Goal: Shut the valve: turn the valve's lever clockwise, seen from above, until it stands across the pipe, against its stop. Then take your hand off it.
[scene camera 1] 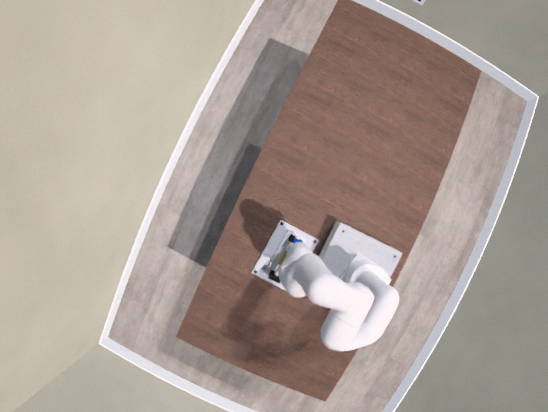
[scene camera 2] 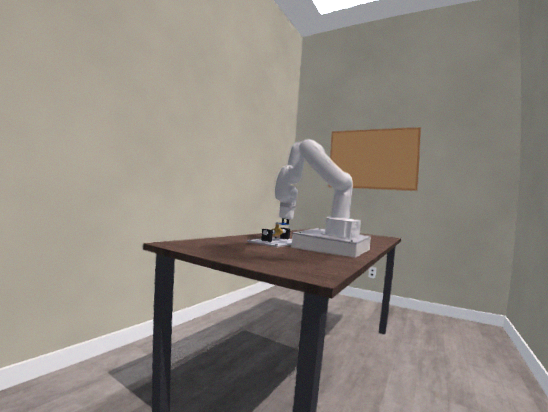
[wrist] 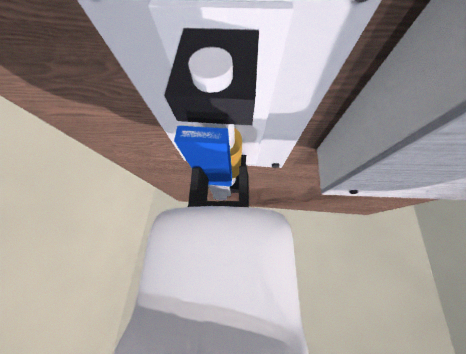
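Note:
The valve's blue lever (scene camera 1: pixel 297 241) (scene camera 2: pixel 284 224) (wrist: pixel 207 155) lies roughly along the pipe, over the yellow valve body (scene camera 1: pixel 282 257) (scene camera 2: pixel 278 231) (wrist: pixel 236 150). Two black blocks hold the pipe: one (scene camera 1: pixel 292 238) (wrist: pixel 212 107) is under the lever's free end, the other (scene camera 1: pixel 274 276) (scene camera 2: pixel 267 234) is at the far end. My gripper (scene camera 2: pixel 285 221) (wrist: pixel 223 175) is open and points down, with its fingers on either side of the lever. In the wrist view the left finger is close against the lever, and a narrow gap shows at the right finger. The arm hides the gripper in scene camera 1.
The valve stands on a white plate (scene camera 1: pixel 270 245) (scene camera 2: pixel 256 242) (wrist: pixel 310 50) with dark screws at its corners. The robot's raised grey base box (scene camera 1: pixel 380 250) (scene camera 2: pixel 325 243) (wrist: pixel 400 125) stands close beside it. Both are on the brown table (scene camera 1: pixel 360 125) (scene camera 2: pixel 225 255) (wrist: pixel 45 65).

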